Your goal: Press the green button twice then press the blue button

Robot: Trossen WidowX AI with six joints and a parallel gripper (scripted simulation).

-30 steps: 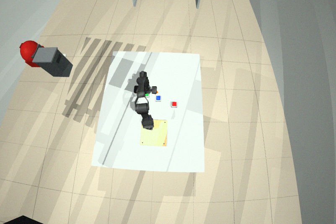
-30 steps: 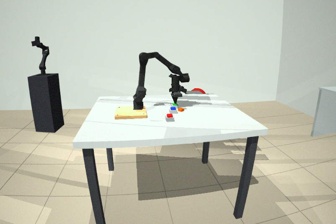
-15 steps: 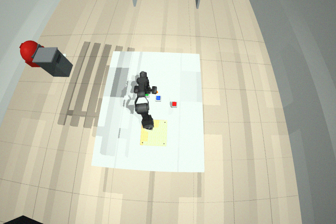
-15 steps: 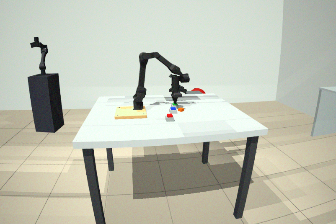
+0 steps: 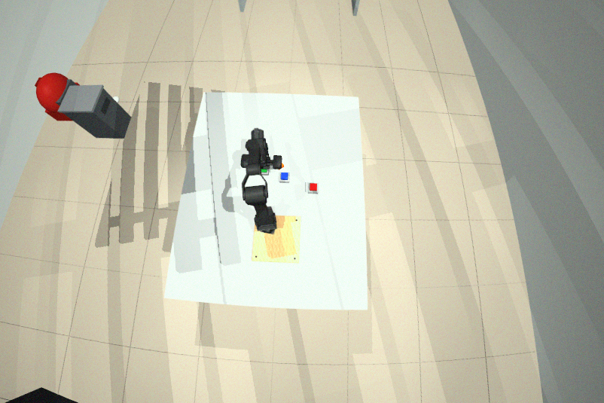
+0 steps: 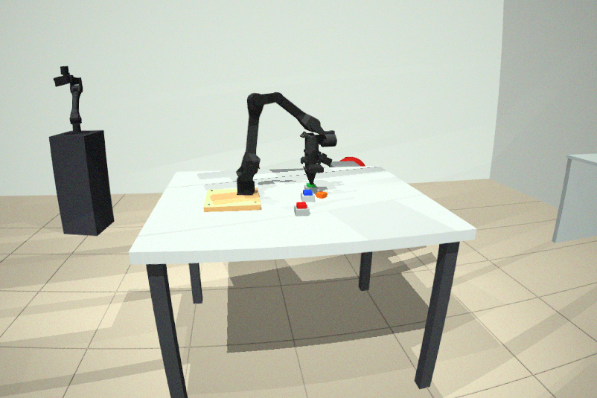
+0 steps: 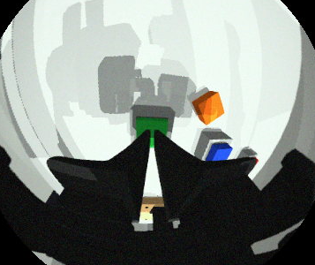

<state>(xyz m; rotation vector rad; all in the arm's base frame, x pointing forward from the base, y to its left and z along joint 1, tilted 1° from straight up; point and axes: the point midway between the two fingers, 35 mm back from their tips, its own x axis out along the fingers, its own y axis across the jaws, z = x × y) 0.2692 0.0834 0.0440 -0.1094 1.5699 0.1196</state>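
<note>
My gripper tip is now 1 cm above the green button. Round my gripper tip: red button: 25 cm to the right, 5 cm behind; then orange block: 7 cm to the right, 4 cm ahead, 2 cm below; then blue button: 11 cm to the right, 2 cm behind.
</note>
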